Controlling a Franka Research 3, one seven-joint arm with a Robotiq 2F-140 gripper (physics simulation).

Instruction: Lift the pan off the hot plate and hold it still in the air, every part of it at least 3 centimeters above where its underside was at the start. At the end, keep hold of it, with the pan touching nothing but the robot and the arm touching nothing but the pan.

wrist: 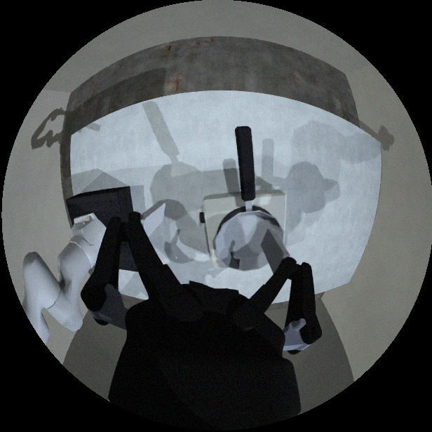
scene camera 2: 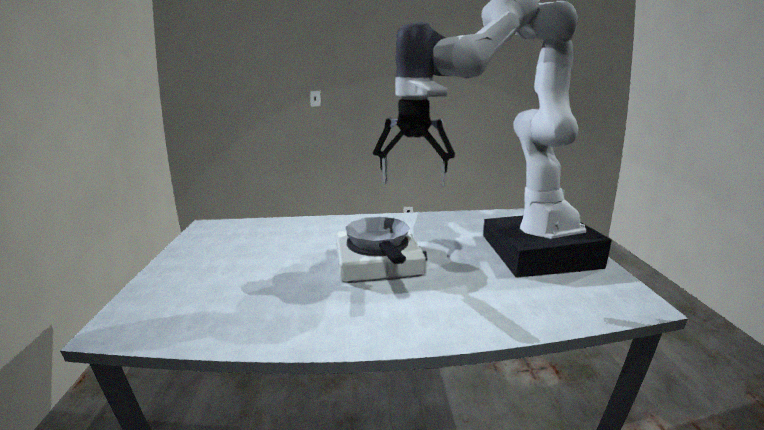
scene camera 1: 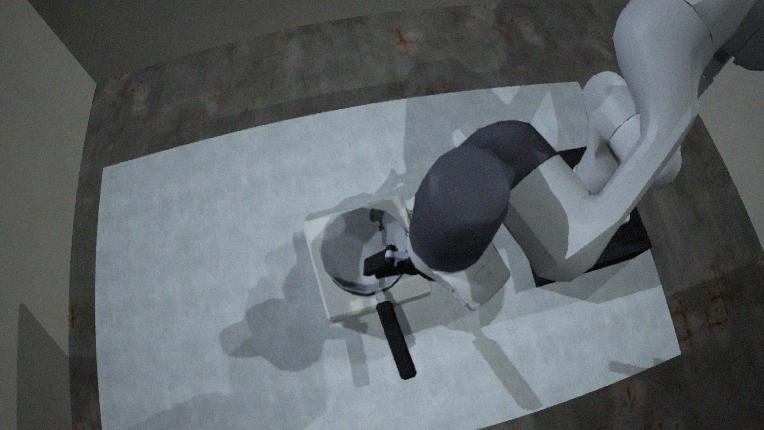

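Note:
The grey round pan [scene camera 1: 347, 256] [scene camera 2: 368, 235] [wrist: 242, 240] sits upright on the cream hot plate [scene camera 1: 347, 308] [scene camera 2: 368, 270] [wrist: 212, 220]. Its black handle [scene camera 1: 396, 341] [scene camera 2: 394, 252] [wrist: 245, 165] sticks out past the hot plate toward the front table edge in scene camera 2. My gripper [scene camera 2: 414, 180] [wrist: 215, 224] is open and empty, pointing down. It hangs well above the pan, apart from it, and a little to the right of the pan's middle in scene camera 2. In scene camera 1 the arm's wrist hides part of the gripper.
The table [scene camera 1: 171, 224] [scene camera 2: 374, 339] [wrist: 340, 215] carries the hot plate. The arm's black base block [scene camera 1: 625, 243] [scene camera 2: 561, 256] [wrist: 100, 200] stands to the right of the hot plate in scene camera 2. A small dark knob [scene camera 2: 425, 255] [wrist: 202, 217] is on the hot plate's side.

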